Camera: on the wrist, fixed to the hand. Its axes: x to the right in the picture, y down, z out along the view.
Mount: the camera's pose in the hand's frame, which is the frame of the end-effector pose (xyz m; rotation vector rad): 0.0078 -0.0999 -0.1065 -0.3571 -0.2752 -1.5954
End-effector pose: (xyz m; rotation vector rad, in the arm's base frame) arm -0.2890 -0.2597 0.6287 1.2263 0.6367 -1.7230
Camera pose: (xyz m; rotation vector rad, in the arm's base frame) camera -0.3290 -0.1306 0.5728 0.0128 -1.7388 2.4214
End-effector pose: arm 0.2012 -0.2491 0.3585 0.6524 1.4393 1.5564
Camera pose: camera 0.1326 -0.3023 0.2408 -0.4788 0.8923 0.3535
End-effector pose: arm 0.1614 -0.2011 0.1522 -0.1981 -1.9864 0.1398
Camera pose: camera 0.2478 -0.2965 0.2217 1.2211 -1.8641 -1.2418
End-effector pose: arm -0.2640 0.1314 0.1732 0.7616 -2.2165 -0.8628
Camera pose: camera -0.1640 0.0250 0.1647 -2.1060 1.0504 1.8443
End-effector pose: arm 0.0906 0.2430 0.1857 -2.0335 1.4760 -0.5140
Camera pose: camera 0.1014 0.2350 0.3313 -3.0536 -0.5356 -0.4735
